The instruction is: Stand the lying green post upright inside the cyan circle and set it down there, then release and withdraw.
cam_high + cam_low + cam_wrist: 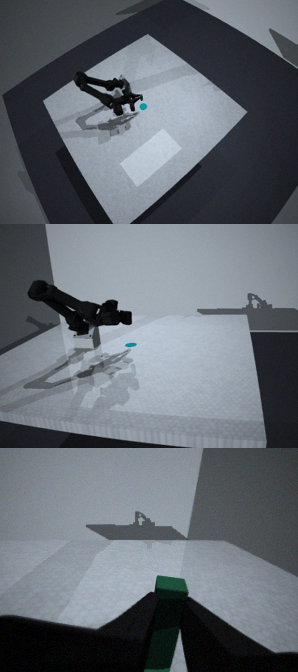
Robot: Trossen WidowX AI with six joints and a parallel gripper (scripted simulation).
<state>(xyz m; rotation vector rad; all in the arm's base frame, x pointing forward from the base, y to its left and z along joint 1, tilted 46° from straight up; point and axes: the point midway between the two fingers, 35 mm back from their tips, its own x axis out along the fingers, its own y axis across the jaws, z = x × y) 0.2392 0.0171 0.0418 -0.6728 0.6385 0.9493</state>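
Right now the cyan circle is 16 cm below my gripper tip. Also, from my gripper tip: green post 2 cm below.
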